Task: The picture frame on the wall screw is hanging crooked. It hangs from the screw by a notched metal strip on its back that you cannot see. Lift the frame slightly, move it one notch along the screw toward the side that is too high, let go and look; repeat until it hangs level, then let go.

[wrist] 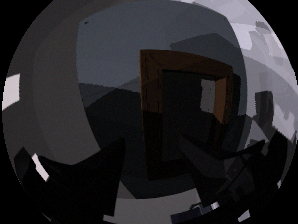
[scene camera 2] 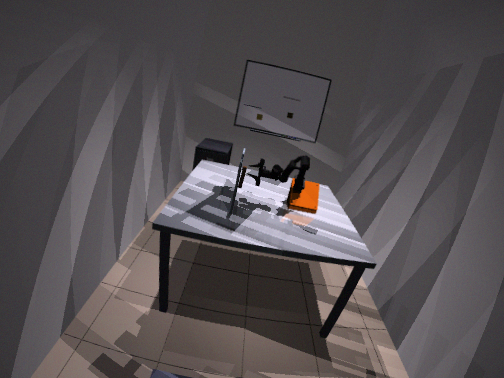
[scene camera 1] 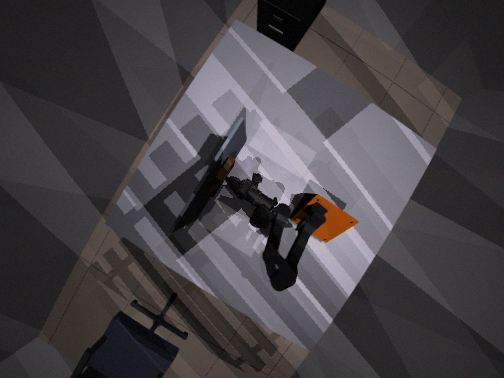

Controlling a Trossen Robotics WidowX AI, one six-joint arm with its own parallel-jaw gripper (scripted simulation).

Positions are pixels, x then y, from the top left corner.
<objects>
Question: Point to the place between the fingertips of the gripper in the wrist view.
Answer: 152, 140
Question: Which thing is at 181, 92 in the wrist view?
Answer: A brown picture frame.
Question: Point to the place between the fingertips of the gripper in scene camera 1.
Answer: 225, 178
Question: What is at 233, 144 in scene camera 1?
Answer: A thin upright wall panel.
</objects>
